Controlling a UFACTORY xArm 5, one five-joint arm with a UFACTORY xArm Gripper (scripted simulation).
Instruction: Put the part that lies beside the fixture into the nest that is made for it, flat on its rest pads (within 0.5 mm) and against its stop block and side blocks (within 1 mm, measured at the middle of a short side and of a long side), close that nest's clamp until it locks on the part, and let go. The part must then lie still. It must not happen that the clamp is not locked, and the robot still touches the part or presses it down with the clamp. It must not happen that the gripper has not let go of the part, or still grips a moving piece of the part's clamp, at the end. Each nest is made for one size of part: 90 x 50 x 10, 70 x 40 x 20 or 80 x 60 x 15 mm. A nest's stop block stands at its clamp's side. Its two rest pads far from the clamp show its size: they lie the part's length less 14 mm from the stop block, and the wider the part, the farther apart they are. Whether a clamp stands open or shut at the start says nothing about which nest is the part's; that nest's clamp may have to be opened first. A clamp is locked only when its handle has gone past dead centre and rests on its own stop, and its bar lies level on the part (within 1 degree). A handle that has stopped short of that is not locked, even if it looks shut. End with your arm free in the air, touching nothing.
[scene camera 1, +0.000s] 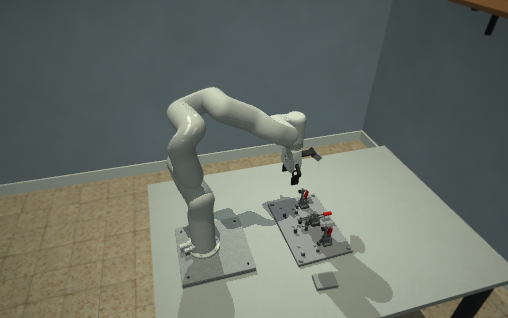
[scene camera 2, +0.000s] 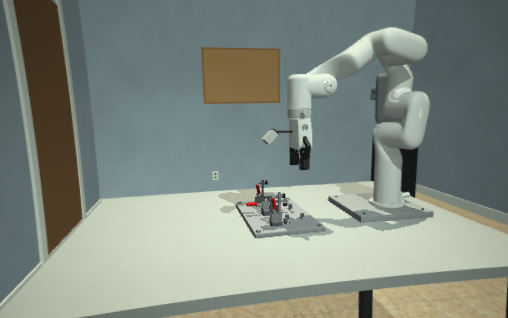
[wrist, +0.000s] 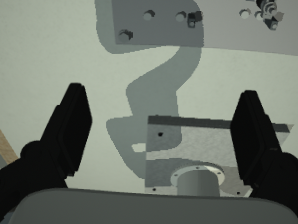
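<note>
What I see here is my own gripper (scene camera 2: 299, 167), and the wrist view shows me that gripper as well (wrist: 161, 105).
</note>
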